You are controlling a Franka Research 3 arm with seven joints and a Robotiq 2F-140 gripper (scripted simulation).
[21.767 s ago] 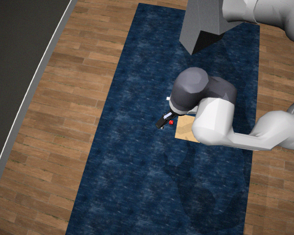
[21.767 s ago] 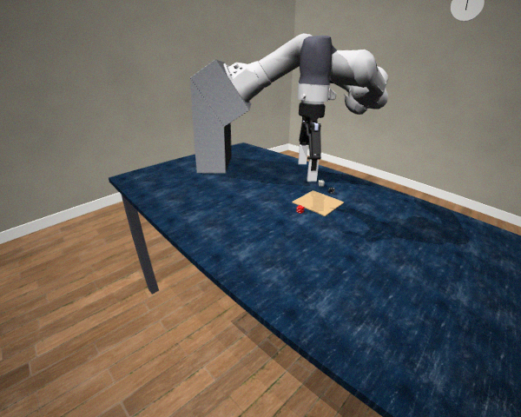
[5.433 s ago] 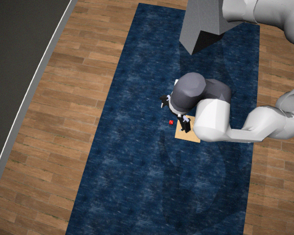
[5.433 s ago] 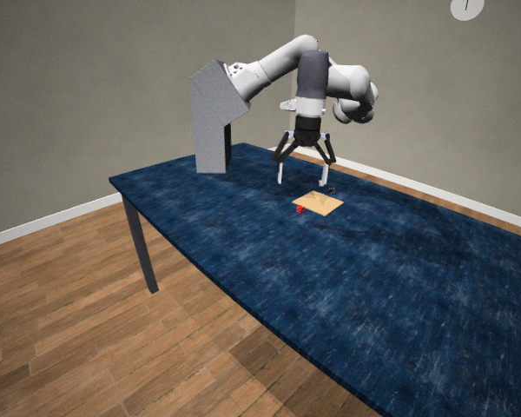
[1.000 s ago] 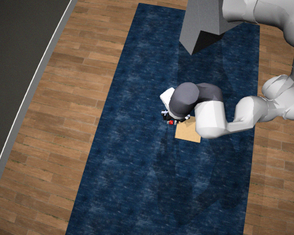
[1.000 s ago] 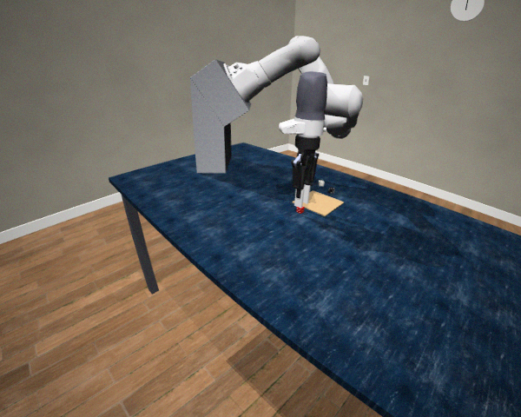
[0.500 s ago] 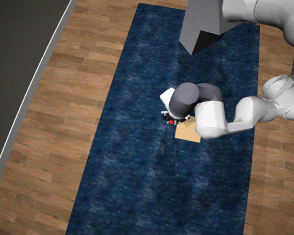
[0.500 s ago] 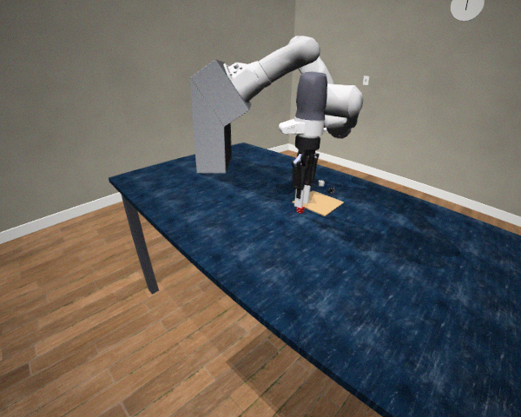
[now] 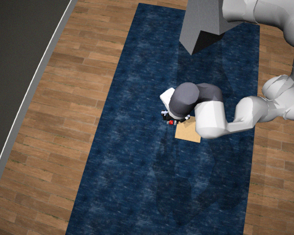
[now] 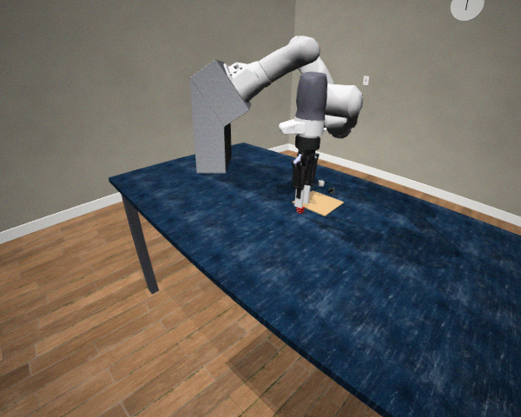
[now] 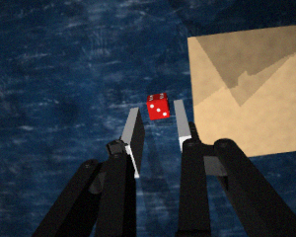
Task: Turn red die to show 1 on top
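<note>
Now: the red die 50 mm below my hand. Also, from my hand: white die: 170 mm behind, 200 mm to the left, 50 mm below; then black die: 100 mm behind, 200 mm to the left, 50 mm below; then tan mat: 40 mm behind, 100 mm to the left, 60 mm below.
</note>
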